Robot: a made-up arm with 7 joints. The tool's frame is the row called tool.
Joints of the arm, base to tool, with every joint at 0 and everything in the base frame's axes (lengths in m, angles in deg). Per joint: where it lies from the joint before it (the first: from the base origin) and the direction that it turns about. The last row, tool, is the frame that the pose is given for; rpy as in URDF.
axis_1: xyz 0 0 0.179 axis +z
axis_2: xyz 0 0 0 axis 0 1 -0.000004
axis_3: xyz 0 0 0.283 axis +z
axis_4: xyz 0.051 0 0 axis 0 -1 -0.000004
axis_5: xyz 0.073 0 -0.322 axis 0 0.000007 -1
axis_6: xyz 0 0 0 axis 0 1 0.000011
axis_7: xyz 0.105 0 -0.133 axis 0 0.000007 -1
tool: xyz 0 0 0 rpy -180 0 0
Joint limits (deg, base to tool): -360..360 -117.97..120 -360..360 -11..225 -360..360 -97..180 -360..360
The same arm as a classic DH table. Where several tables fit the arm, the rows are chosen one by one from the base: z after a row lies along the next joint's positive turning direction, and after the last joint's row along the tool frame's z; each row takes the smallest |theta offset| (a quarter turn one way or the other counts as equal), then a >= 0, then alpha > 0; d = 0 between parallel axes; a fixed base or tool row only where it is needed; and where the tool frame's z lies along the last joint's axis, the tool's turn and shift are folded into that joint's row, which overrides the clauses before.
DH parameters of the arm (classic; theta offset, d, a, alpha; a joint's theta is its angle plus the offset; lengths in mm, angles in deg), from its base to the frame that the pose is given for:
axis_1: 0 179 0 -90
axis_2: 0 0 0 90
axis_3: 0 283 51 90
axis_4: 0 0 73 90
axis_5: 0 322 0 90
axis_6: 0 0 105 -90
axis_7: 0 133 0 0
Joint limits (deg, base to tool): -360..360 -117.97..120 -360..360 -11..225 -360..360 -97..180 -360..360

